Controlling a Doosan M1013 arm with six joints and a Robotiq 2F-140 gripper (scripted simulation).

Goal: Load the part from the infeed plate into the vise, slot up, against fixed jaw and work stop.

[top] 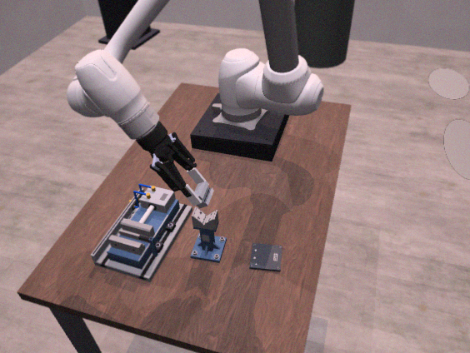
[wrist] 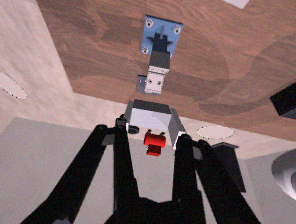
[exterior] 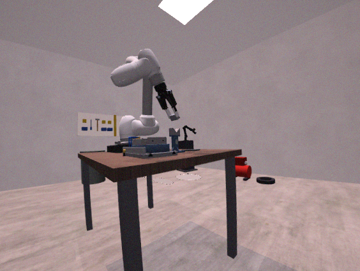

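Right now the part is 20 mm to the left of my hand, 20 mm below it and 10 mm behind it. From my hand the other things lie so: air cylinder: 200 mm to the right, 180 mm below, 60 mm behind; then work stop: 170 mm below, 130 mm to the right, 100 mm ahead; then moving jaw: 180 mm to the right, 180 mm below, 70 mm ahead.
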